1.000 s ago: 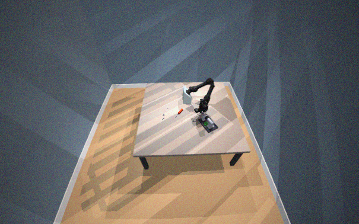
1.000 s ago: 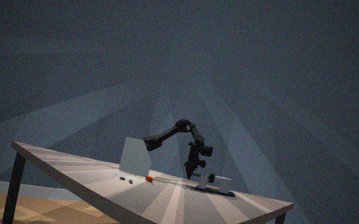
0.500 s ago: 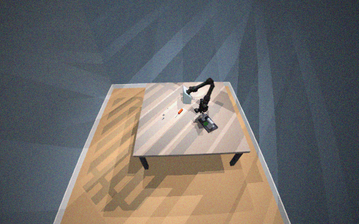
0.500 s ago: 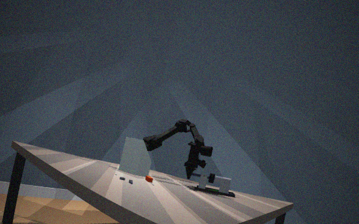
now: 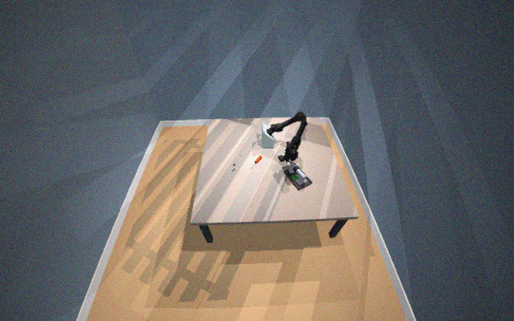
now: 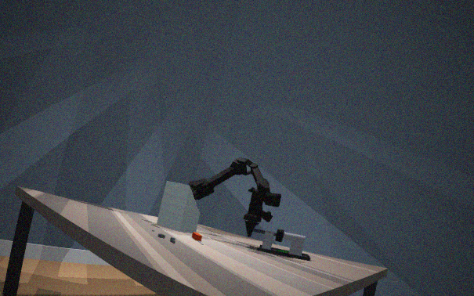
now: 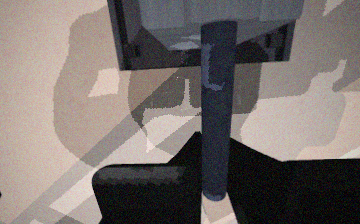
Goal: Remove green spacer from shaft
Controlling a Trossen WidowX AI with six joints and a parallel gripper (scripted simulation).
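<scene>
The dark blue shaft lies 6 cm ahead of my gripper tip, 3 cm to the left of it and 3 cm above it. From my gripper tip the other things lie so: green spacer (15 cm ahead, 5 cm to the left, 3 cm below); dark spacer (12 cm ahead, 6 cm to the left, 3 cm above); red-handled screwdriver (29 cm to the right, 4 cm below, 3 cm behind).
</scene>
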